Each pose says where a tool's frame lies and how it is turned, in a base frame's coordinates. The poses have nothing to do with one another.
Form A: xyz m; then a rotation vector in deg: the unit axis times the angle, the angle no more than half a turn.
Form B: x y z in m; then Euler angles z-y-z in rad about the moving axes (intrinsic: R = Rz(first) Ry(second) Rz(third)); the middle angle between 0 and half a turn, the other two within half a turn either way. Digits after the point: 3 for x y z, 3 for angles.
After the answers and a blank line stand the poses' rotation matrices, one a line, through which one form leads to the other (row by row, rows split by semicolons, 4 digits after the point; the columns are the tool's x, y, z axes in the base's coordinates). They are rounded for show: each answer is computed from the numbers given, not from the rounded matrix.
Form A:
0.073 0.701 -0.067 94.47 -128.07 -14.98
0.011 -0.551 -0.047 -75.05 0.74 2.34
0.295 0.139 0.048 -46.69 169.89 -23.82
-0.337 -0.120 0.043 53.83 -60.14 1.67
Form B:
0.073 0.701 -0.067 -2.991 2.743 2.021
0.011 -0.551 -0.047 1.585 1.310 -1.537
0.295 0.139 0.048 -1.160 2.870 -1.696
-0.337 -0.120 0.043 -2.394 1.409 2.429

-0.2616 -0.8858 -0.3834; -0.9503 0.3058 -0.0580; 0.1687 0.3492 -0.9217
0.9992 -0.0374 -0.0136; 0.0228 0.2574 0.9660; -0.0327 -0.9656 0.2580
-0.8614 -0.4965 0.1072; -0.5069 0.8262 -0.2458; 0.0335 -0.2661 -0.9634
0.5341 -0.4371 -0.7237; -0.3963 0.6267 -0.6710; 0.7468 0.6452 0.1615

